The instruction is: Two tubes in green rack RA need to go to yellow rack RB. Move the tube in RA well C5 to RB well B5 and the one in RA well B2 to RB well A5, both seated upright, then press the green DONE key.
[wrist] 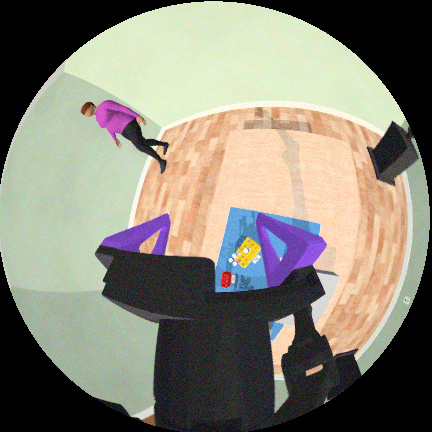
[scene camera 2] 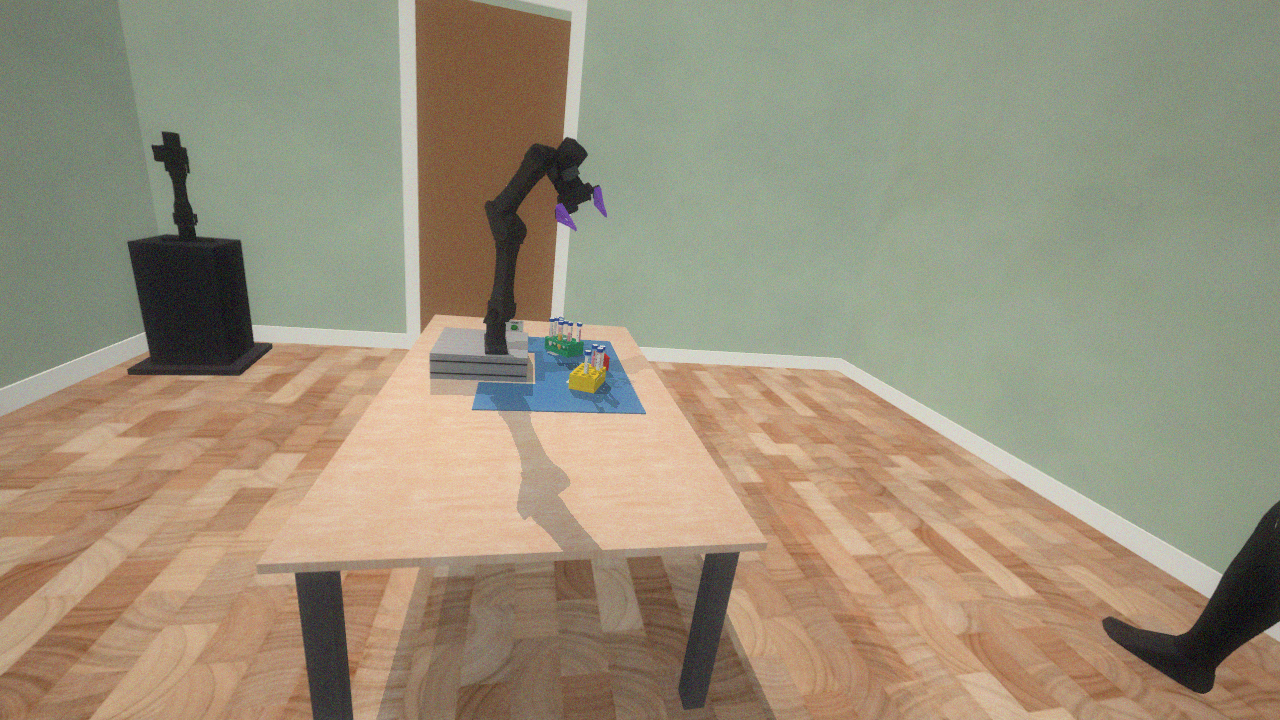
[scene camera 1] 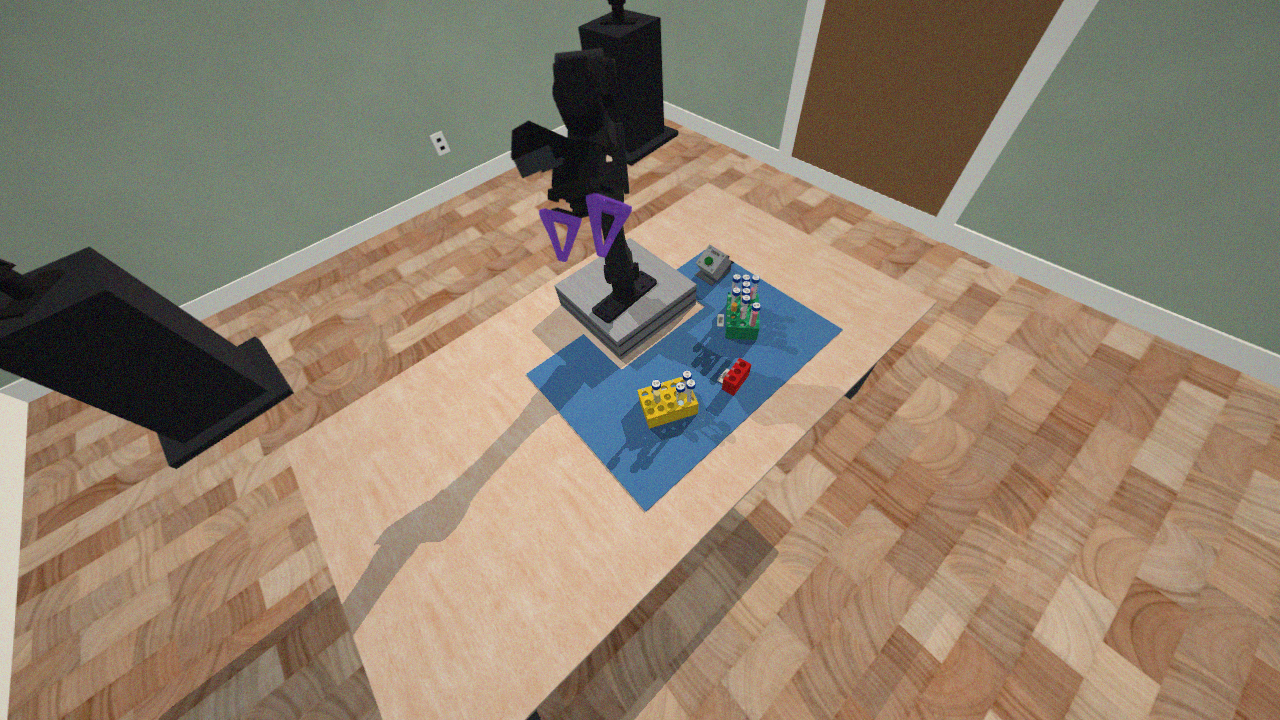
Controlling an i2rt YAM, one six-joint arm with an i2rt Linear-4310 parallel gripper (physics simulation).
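Seen in the pictures: gripper, fingertip midpoint: (wrist: 212,217) (scene camera 2: 591,222) (scene camera 1: 580,259); arm's base at its link origin: (scene camera 2: 495,344) (scene camera 1: 625,297).
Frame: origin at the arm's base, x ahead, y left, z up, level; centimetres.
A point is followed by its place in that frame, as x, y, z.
Note:
The green rack RA (scene camera 1: 742,332) @[30.5, 14.0, -5.0] (scene camera 2: 564,347) stands on the mat and holds several upright tubes with blue-and-white caps. The yellow rack RB (scene camera 1: 669,411) @[32.2, -17.9, -3.1] (scene camera 2: 586,379) @[27.3, -21.5, -3.8] (wrist: 248,251) stands on the mat and holds several upright capped tubes, mostly toward one end, with other wells empty. Well labels are too small to read. The green DONE key (scene camera 1: 708,261) @[8.3, 27.0, -1.2] (scene camera 2: 514,327) @[8.1, 26.9, -1.3] sits on a grey box beyond RA. My gripper (scene camera 1: 585,257) @[23.4, -25.8, 44.6] (scene camera 2: 590,223) @[23.4, -25.8, 44.6] (wrist: 212,217) @[23.4, -25.8, 44.6] is open and empty, high above the table and far from both racks. RA is hidden in the wrist view.
A red block with wells (scene camera 1: 736,376) @[38.2, 0.3, -3.1] (scene camera 2: 606,361) @[38.6, -2.1, -4.5] (wrist: 226,279) @[36.3, 0.7, -3.0] sits on the blue mat (scene camera 1: 646,483) @[38.6, -33.2, -8.0] (scene camera 2: 501,401) @[1.0, -28.5, -8.0] between the racks. The arm stands on a grey base (scene camera 1: 581,300) @[-8.7, -8.9, 0.1] (scene camera 2: 478,365) @[-5.4, -11.3, -3.3]. A person in purple (wrist: 118,119) is near the wall.

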